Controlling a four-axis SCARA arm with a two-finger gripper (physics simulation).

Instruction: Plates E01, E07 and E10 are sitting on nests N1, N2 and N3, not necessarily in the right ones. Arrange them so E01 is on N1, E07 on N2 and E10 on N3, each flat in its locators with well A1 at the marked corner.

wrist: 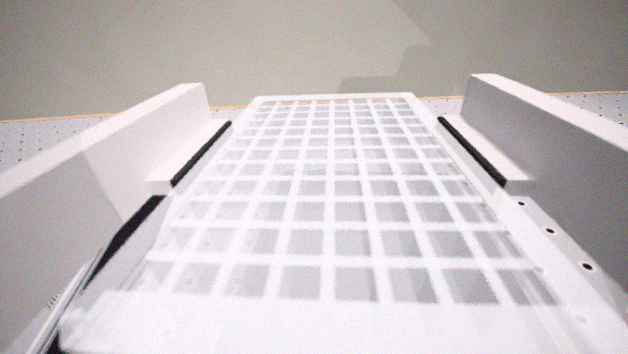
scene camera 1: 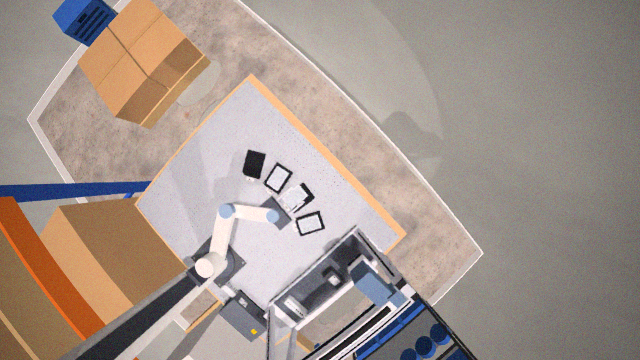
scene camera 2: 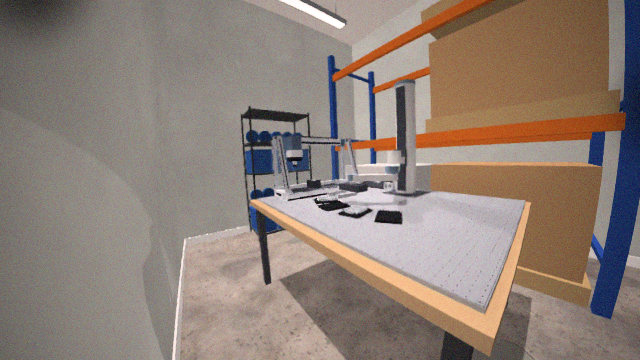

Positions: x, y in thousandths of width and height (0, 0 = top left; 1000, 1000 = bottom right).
Observation:
In view: the gripper (wrist: 528, 295) and a plate E07 (wrist: 537, 612).

